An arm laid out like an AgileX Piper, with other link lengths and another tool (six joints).
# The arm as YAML. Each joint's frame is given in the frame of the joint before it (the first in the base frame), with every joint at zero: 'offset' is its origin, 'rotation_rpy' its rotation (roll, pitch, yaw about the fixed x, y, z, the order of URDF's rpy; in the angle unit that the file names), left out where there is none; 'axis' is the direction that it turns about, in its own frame. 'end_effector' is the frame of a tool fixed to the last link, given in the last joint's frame.
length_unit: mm
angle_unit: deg
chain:
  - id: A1
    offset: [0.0, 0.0, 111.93]
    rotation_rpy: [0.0, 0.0, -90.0]
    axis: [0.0, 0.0, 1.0]
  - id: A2
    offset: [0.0, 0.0, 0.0]
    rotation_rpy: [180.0, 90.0, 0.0]
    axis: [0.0, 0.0, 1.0]
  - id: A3
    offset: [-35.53, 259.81, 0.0]
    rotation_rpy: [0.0, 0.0, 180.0]
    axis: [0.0, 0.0, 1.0]
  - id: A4
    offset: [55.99, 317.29, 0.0]
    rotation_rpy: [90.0, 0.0, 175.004]
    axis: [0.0, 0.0, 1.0]
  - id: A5
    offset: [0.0, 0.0, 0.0]
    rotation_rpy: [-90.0, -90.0, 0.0]
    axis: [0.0, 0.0, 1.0]
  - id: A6
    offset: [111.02, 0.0, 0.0]
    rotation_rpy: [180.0, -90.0, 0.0]
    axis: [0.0, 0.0, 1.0]
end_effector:
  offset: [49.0, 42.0, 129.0]
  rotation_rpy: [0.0, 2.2, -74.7]
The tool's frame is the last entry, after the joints.
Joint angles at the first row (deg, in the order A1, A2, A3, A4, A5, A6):
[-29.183, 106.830, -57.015, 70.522, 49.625, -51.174]
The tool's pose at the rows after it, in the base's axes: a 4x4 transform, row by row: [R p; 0 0 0 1], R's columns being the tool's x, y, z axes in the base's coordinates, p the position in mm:
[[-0.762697 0.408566 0.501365 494.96], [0.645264 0.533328 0.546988 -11.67], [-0.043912 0.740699 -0.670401 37.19], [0 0 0 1]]
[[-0.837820 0.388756 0.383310 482.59], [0.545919 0.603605 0.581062 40.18], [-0.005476 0.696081 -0.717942 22.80], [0 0 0 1]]
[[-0.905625 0.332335 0.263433 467.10], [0.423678 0.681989 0.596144 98.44], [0.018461 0.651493 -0.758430 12.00], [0 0 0 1]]
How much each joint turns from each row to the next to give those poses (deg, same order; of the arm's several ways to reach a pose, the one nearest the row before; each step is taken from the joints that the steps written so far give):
[4.345, -1.272, -0.107, -4.179, -0.146, 3.882]
[6.222, -0.157, -0.001, -5.829, 0.124, 4.692]
[7.648, 0.000, -0.531, -5.221, -0.055, 4.249]

